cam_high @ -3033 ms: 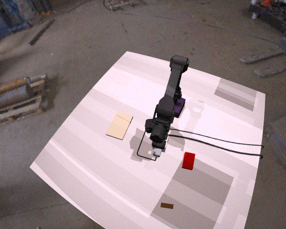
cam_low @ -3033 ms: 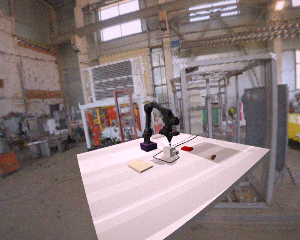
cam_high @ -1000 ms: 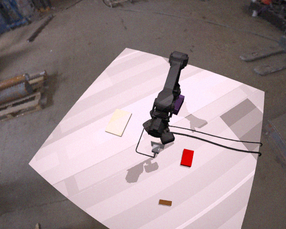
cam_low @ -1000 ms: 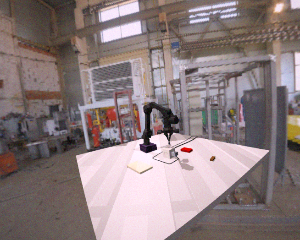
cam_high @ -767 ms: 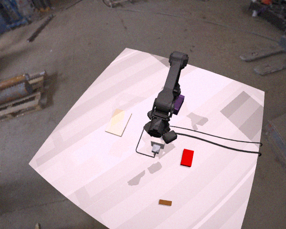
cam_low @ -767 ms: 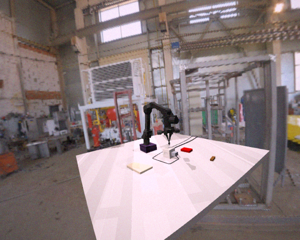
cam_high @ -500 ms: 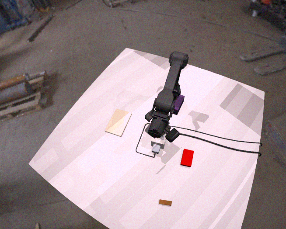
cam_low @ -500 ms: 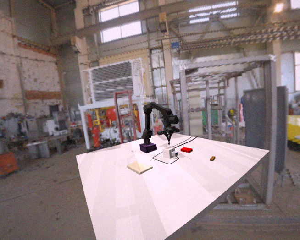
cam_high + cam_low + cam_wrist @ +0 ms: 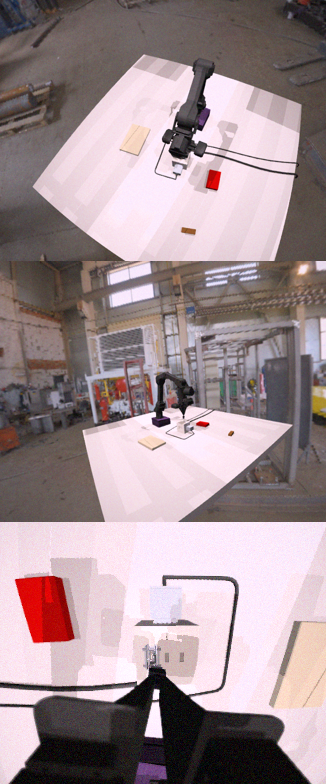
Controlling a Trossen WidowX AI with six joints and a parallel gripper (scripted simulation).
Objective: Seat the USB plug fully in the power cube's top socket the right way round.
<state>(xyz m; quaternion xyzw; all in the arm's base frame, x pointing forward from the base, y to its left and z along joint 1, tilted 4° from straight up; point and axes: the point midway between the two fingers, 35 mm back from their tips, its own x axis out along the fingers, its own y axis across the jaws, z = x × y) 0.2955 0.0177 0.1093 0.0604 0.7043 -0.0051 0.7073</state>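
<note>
Right now my gripper tip is 10 mm above the USB plug. From my gripper tip the other things lie so: beige plate: 40 mm behind, 300 mm to the right, 130 mm below; then small brown block: 320 mm ahead, 140 mm to the left, 130 mm below; then red block: 40 mm ahead, 170 mm to the left, 120 mm below.
</note>
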